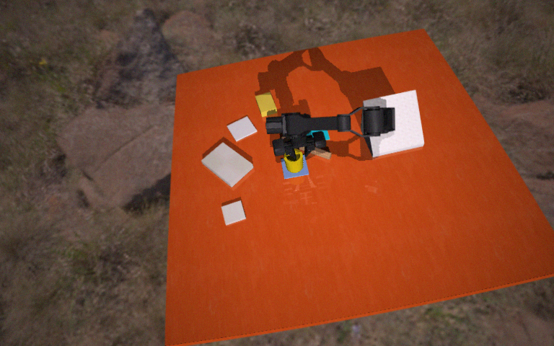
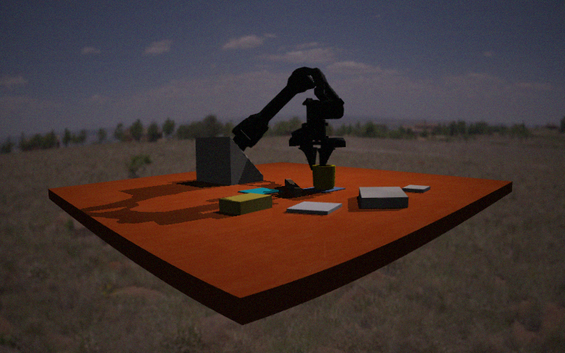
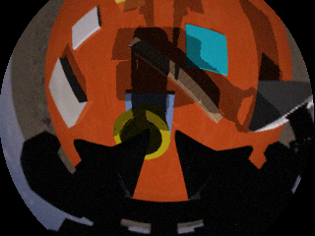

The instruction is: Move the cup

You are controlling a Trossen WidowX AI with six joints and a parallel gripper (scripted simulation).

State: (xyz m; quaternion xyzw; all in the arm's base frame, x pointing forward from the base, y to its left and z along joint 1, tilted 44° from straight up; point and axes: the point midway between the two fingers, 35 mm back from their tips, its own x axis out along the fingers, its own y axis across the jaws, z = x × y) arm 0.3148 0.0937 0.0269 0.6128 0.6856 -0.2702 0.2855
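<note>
Now: gripper tip 20 mm short of the yellow cup and 20 mm above it. Round my gripper tip: wooden block 80 mm to the right, 50 mm below, 30 mm behind.
</note>
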